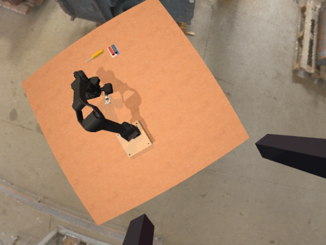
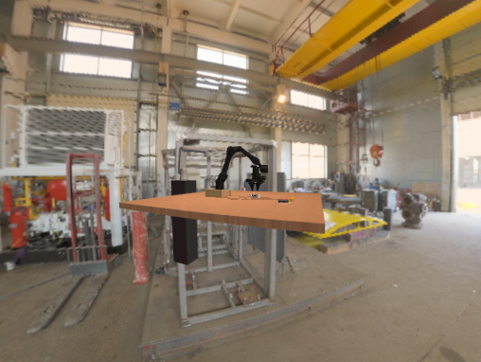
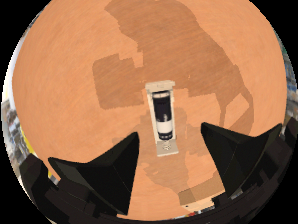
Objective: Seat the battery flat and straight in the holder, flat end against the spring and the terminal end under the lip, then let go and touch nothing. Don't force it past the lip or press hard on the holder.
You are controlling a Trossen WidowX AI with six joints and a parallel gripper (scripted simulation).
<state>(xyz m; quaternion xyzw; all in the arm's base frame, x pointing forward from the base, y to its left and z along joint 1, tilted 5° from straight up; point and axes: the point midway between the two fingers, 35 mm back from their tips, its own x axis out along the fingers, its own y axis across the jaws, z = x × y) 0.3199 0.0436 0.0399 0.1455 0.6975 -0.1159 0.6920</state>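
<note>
Now: the battery 4 cm below my gripper tip. The rest, counted from my gripper tip: yellow-handled screwdriver (31 cm ahead, 6 cm to the right, 4 cm below).
</note>
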